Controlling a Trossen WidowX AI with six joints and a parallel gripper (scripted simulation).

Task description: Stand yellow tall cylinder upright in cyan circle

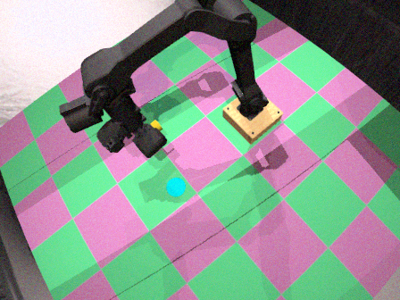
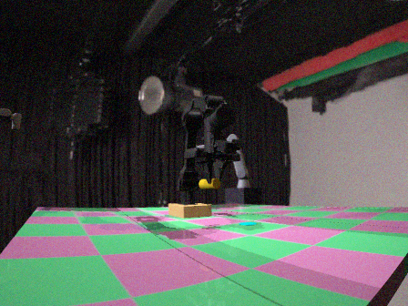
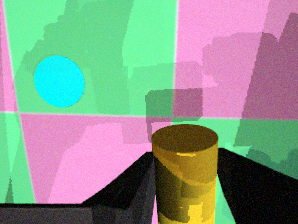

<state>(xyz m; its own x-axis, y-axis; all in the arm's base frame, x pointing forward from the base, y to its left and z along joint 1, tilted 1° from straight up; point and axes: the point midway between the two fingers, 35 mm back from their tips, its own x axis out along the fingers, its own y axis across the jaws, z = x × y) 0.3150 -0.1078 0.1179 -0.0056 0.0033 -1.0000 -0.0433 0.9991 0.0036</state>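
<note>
Now: the cyan circle 2 cm ahead of my gripper tip, 13 cm to the left of it and 14 cm below it. From my gripper tip the other things lie so: yellow tall cylinder: 2 cm behind.
</note>
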